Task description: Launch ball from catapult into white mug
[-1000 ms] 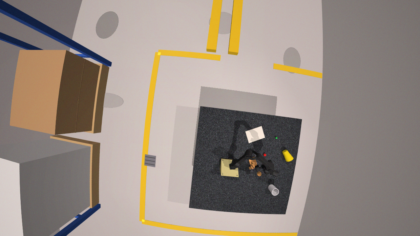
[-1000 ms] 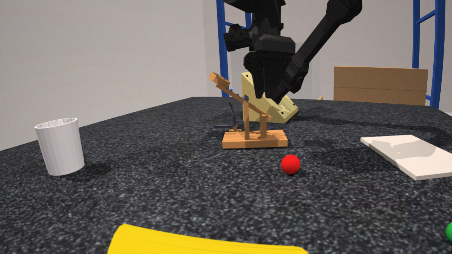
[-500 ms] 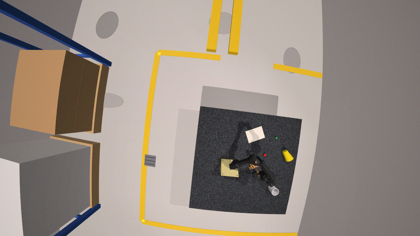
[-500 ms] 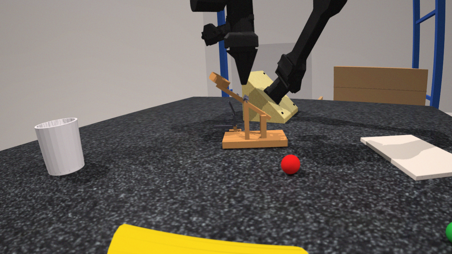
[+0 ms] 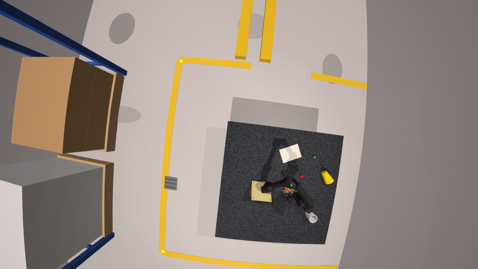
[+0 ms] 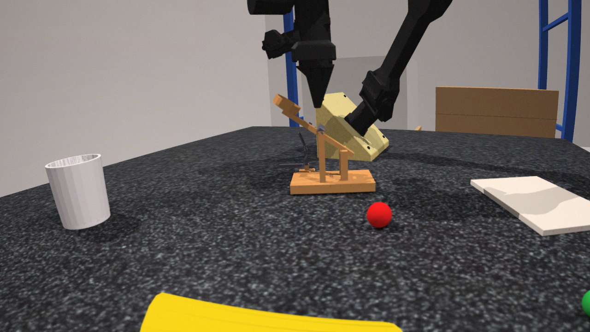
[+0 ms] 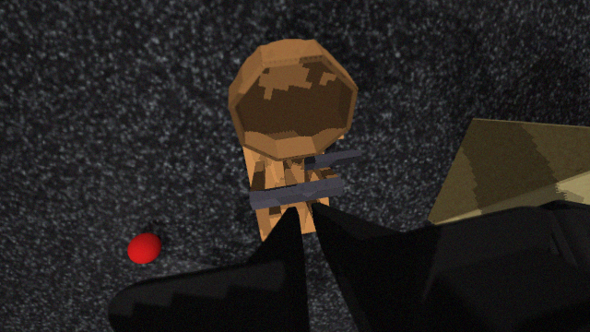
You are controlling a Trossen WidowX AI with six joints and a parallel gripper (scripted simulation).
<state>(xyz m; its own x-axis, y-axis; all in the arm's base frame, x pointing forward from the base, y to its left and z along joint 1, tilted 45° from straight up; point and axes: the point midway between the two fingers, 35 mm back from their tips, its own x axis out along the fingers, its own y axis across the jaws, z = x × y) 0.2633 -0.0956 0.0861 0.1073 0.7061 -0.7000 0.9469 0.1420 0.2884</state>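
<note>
Right now the catapult is 60 mm below my gripper tip, 20 mm to the right of it and 10 mm behind it. The rest, counted from my gripper tip: white flat slab 370 mm to the left, 140 mm below, 10 mm ahead; then white mug 310 mm to the right, 260 mm ahead, 110 mm below; then red ball 130 mm ahead, 120 mm to the left, 120 mm below.
</note>
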